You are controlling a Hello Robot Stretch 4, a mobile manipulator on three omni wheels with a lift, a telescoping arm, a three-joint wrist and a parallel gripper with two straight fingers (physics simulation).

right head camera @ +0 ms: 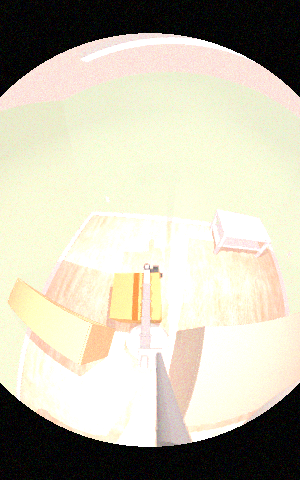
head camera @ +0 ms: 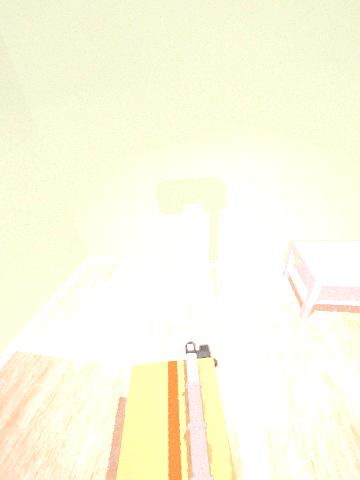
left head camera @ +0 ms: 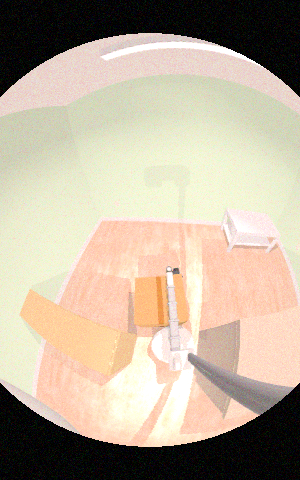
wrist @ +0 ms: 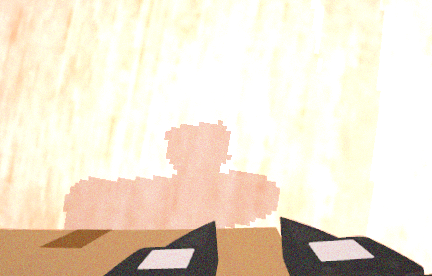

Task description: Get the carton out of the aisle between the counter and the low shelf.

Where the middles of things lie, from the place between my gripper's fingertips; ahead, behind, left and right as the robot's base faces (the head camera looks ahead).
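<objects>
I see the carton [head camera: 155,432], and my gripper is 50 mm below it, 190 mm to the right of it and 270 mm past it.
</objects>
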